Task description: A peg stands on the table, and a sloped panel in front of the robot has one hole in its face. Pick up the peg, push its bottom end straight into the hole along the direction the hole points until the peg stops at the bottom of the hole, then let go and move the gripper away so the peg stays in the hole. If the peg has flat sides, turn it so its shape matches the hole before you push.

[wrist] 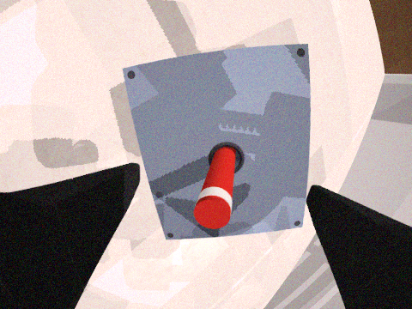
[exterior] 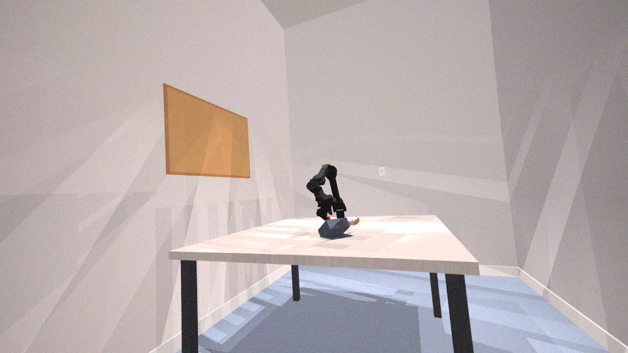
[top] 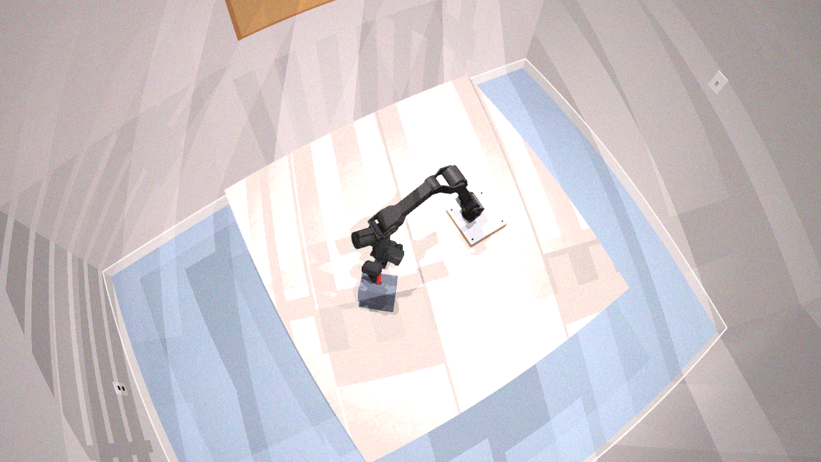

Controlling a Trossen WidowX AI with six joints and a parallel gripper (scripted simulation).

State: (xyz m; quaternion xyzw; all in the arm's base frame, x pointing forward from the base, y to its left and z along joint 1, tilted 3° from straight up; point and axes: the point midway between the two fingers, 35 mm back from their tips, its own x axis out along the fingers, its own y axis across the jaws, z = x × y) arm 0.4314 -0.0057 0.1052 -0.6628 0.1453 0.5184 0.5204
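Now: the red peg right at my gripper tip. Round my gripper tip: grey sloped panel (5 cm below, 2 cm to the left, 2 cm ahead).
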